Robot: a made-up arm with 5 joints.
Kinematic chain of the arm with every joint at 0, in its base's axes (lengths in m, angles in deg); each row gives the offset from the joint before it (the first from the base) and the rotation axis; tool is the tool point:
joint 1: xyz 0 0 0.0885 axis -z
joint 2: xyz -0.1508 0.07 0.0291 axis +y
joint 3: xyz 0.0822 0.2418 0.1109 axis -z
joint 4: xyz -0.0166 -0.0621 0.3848 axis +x
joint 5: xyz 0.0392 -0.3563 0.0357 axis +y
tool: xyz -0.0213 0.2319 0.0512
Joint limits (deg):
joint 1: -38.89..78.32
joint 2: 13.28..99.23
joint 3: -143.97..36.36
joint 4: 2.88..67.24
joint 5: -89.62..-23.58
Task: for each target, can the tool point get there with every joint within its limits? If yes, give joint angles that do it. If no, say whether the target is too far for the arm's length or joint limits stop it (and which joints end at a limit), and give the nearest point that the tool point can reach.
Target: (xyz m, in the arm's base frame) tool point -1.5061 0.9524 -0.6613
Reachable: no: too far | nearest point -0.1003 0.5041 -0.1565 | short by 1.559 m
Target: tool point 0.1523 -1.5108 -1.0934
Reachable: no: too far | nearest point 0.2888 -0.3134 -0.2188 | short by 1.489 m
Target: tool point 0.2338 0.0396 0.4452
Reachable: yes | joints 23.44 44.19 8.37 21.85 -71.83
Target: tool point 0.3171 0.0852 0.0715
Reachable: yes | joints 7.46 80.77 -19.68 48.21 -44.85
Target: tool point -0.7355 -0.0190 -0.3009
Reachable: no: joint limits stop it (at a limit: joint 1, joint 2, joint 4) | nearest point -0.0669 0.3994 -0.1458 | short by 0.804 m
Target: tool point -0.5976 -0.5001 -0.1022
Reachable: no: joint limits stop it (at a limit: joint 1, joint 2, joint 5) | nearest point 0.1696 -0.3035 -0.0549 | short by 0.793 m
